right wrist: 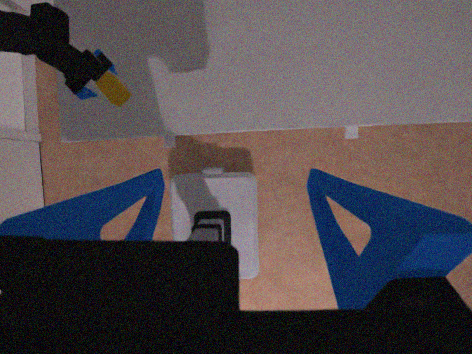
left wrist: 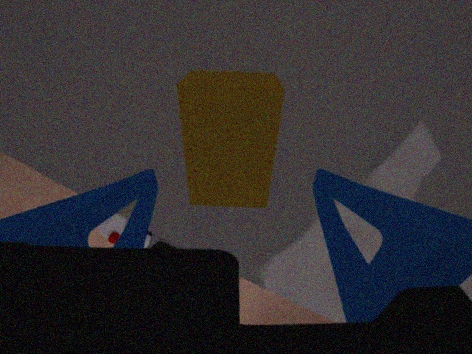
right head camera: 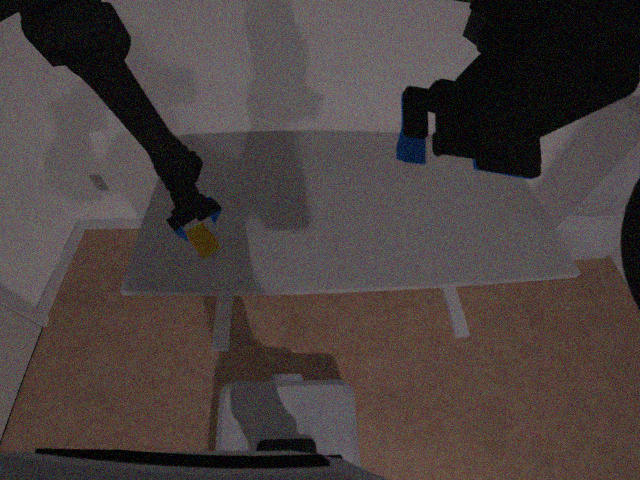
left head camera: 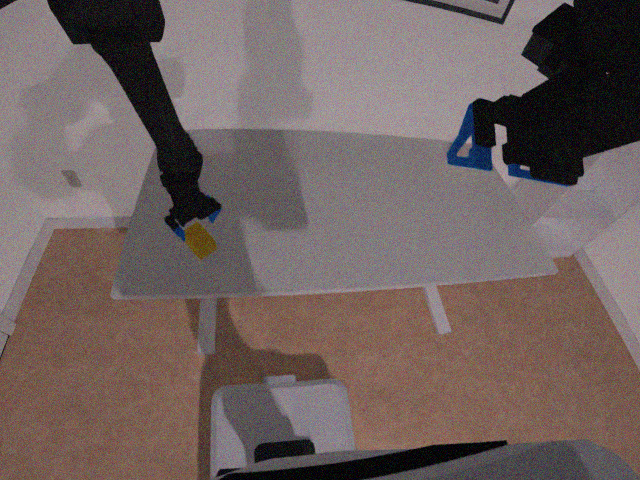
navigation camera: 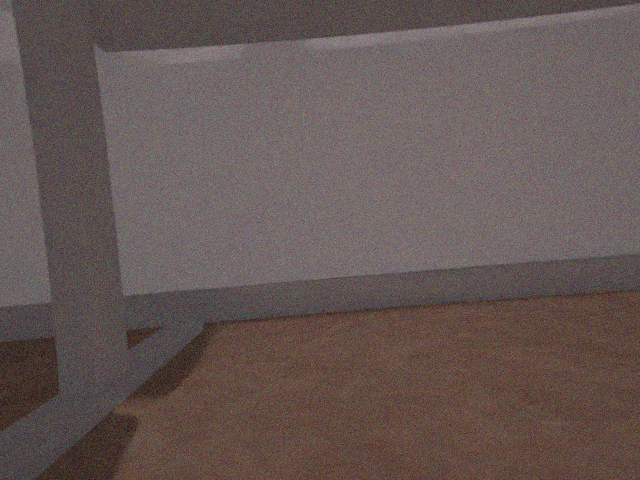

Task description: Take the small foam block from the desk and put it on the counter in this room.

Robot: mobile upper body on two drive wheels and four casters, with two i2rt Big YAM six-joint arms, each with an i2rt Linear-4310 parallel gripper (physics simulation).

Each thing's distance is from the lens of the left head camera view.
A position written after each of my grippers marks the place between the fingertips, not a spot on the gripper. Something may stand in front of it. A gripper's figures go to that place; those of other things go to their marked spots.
my left gripper point(left head camera: 197, 230): 90 cm
my right gripper point(left head camera: 480, 164): 41 cm
